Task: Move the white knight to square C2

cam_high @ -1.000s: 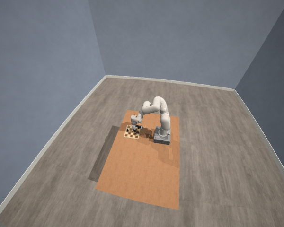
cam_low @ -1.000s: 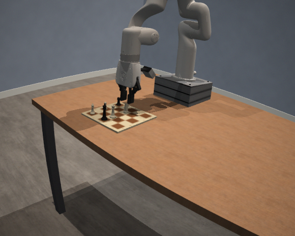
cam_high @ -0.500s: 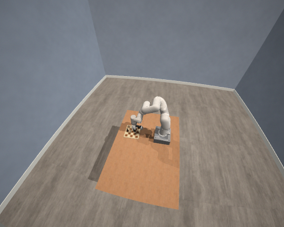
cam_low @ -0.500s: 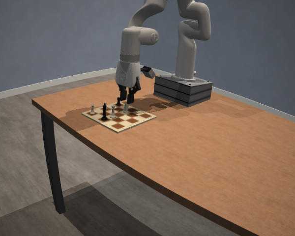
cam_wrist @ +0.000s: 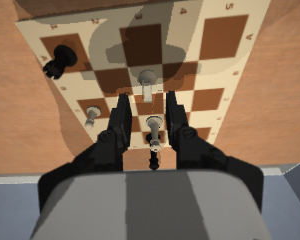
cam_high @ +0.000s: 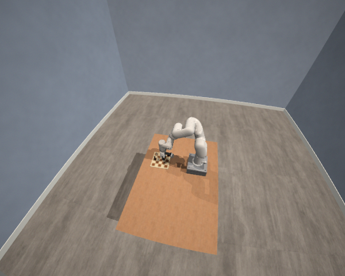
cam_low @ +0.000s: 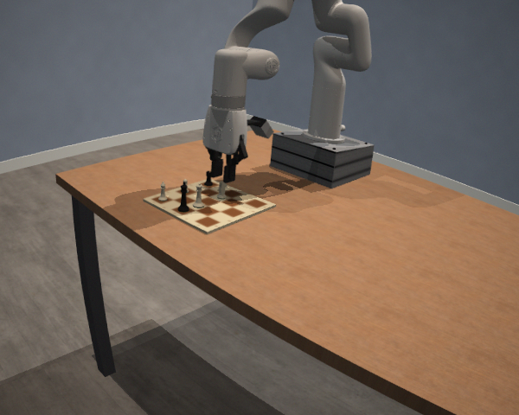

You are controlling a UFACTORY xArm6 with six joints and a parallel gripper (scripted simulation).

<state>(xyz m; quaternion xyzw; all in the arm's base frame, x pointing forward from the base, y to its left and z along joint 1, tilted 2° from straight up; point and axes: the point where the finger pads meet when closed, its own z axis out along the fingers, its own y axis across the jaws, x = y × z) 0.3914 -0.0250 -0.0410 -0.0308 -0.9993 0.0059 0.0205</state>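
Now: the pale chess piece 5 cm below my hand. Also, from my hand: black rook 4 cm behind, 8 cm to the right, 5 cm below; chessboard 4 cm ahead, 7 cm below; small white piece 4 cm ahead, 8 cm to the right, 5 cm below.
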